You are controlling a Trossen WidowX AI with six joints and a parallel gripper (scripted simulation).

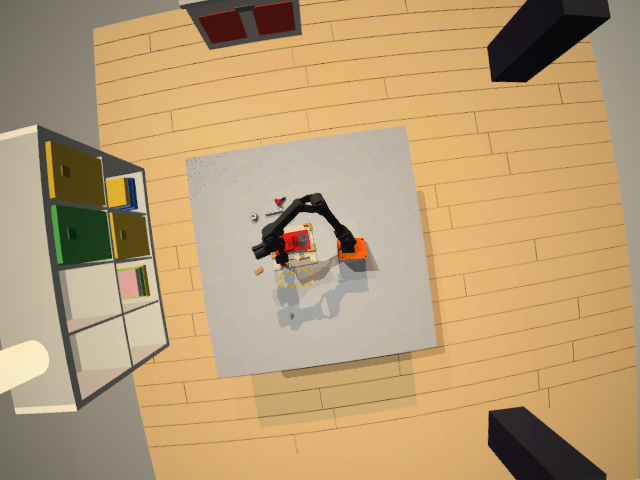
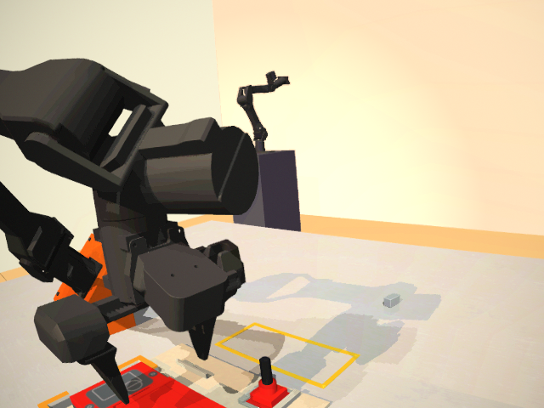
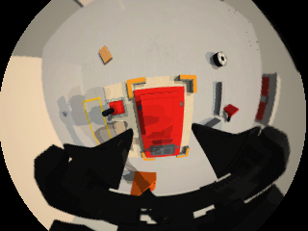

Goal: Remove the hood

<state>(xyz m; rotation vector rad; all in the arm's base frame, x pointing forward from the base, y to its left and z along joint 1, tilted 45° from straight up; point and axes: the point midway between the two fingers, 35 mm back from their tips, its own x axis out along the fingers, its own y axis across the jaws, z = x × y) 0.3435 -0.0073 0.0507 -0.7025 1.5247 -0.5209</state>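
The hood is 40 mm below my gripper tip. Also, from my gripper tip: black upright peg 10 mm ahead, 110 mm to the left, 50 mm below; white wheel 170 mm ahead, 170 mm to the right, 80 mm below.
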